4 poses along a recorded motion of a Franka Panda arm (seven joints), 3.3 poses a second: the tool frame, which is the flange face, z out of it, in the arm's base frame.
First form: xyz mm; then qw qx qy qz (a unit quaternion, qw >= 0).
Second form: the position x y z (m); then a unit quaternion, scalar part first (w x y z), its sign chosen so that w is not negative. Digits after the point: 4 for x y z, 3 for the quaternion.
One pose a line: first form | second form
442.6, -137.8, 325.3, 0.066, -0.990, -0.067, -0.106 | 0.4426, -0.1378, 0.3253, 0.066, -0.990, -0.067, -0.106
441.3, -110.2, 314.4, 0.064, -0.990, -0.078, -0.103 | 0.4413, -0.1102, 0.3144, 0.064, -0.990, -0.078, -0.103
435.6, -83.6, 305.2, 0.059, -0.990, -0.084, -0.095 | 0.4356, -0.0836, 0.3052, 0.059, -0.990, -0.084, -0.095
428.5, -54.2, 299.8, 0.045, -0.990, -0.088, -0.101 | 0.4285, -0.0542, 0.2998, 0.045, -0.990, -0.088, -0.101
